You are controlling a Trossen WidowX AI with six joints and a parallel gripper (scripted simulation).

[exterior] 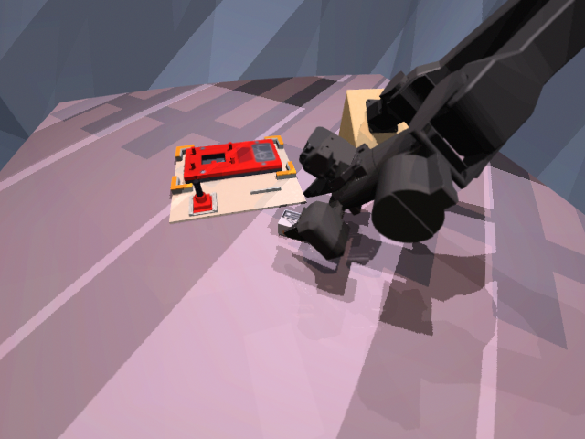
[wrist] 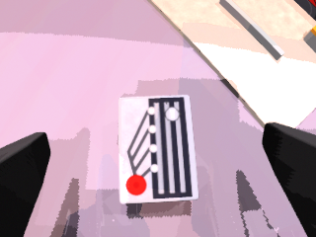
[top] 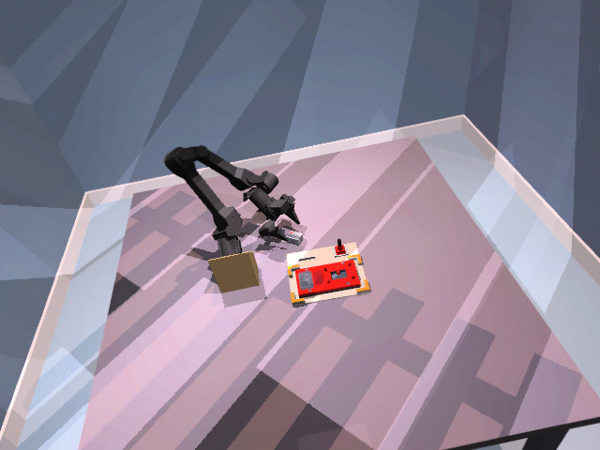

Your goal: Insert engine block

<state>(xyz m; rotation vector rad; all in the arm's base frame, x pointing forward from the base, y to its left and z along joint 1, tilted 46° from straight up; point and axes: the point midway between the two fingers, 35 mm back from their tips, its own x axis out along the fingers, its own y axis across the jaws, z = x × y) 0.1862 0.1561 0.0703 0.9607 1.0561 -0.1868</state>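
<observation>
The grey engine block lies 30 mm below my gripper tip.
</observation>
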